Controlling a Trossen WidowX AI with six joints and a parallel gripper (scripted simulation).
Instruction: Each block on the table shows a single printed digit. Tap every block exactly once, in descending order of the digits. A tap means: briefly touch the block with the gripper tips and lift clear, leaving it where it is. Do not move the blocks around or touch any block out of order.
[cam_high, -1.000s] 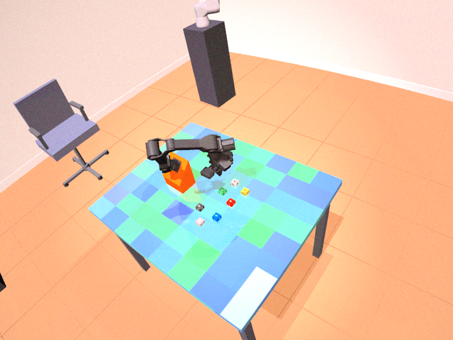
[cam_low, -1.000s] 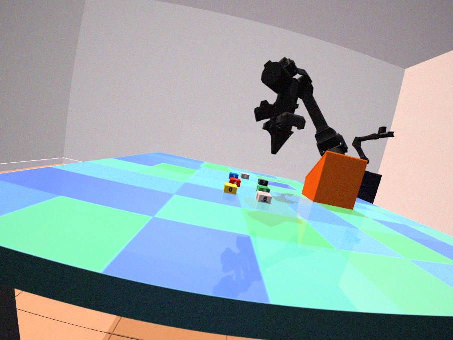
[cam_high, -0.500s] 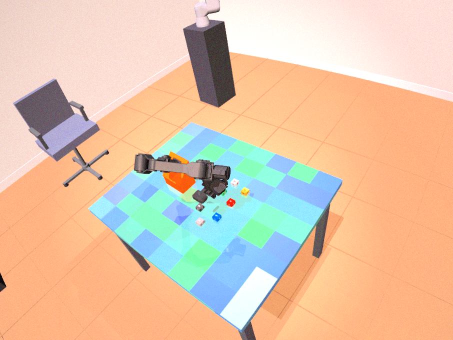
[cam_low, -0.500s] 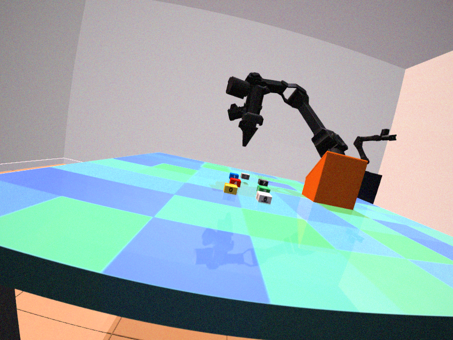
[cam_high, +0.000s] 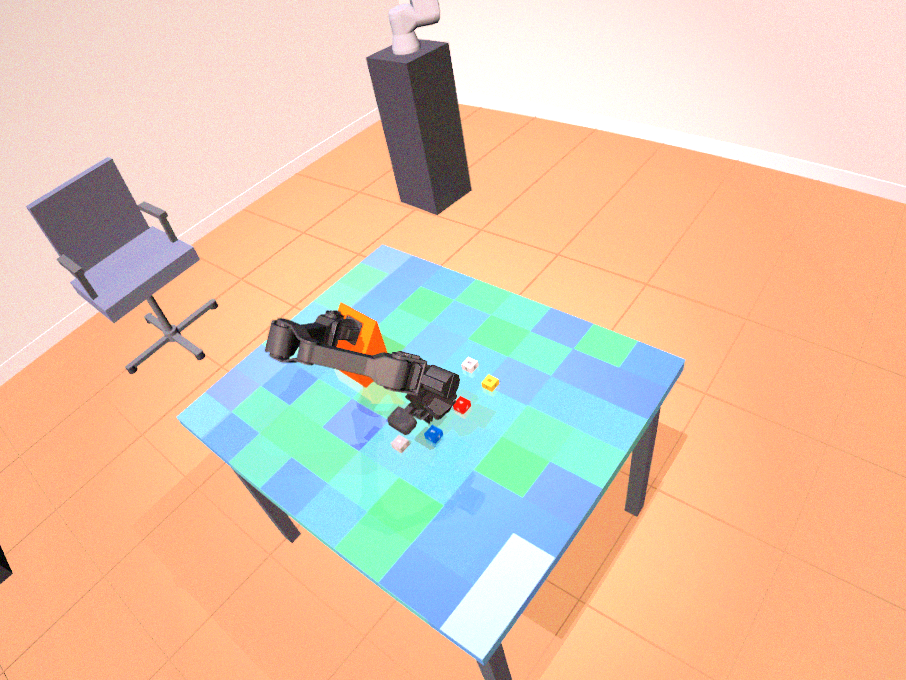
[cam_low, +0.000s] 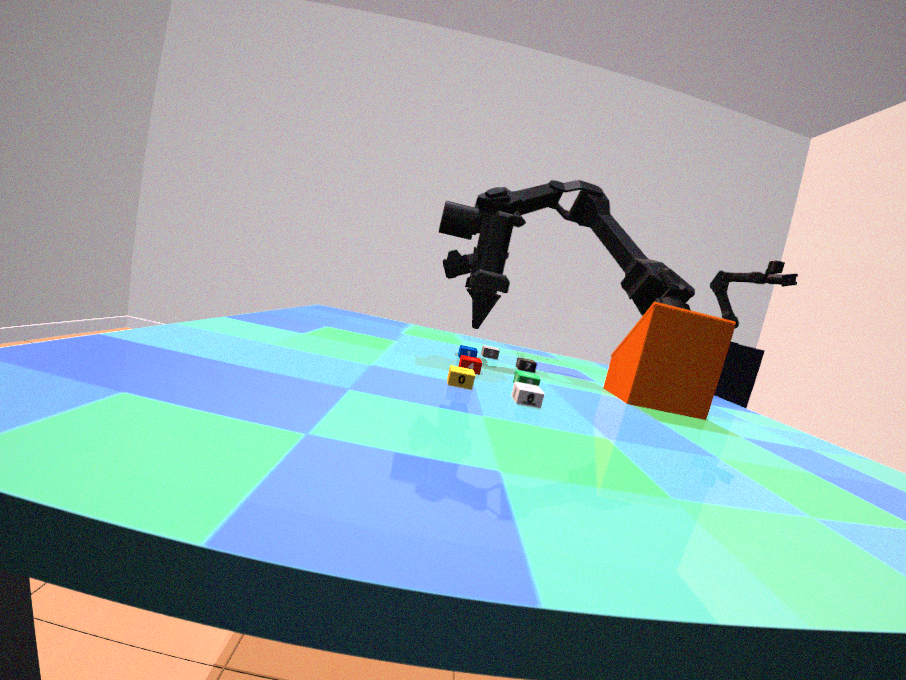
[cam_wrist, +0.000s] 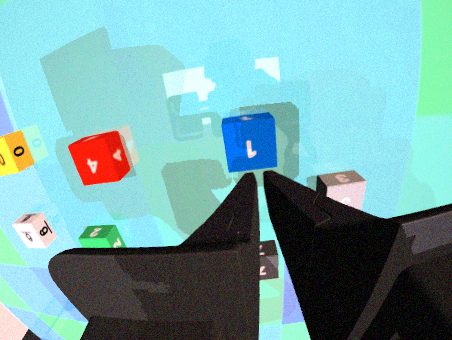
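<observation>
The blue block lies 5 cm below my gripper tip. The rest, counted from my gripper tip: dark grey block: 11 cm behind, 5 cm below, 1 cm to the right; green block: 14 cm to the left, 9 cm behind, 5 cm below; red block: 11 cm to the left, 5 cm below.
</observation>
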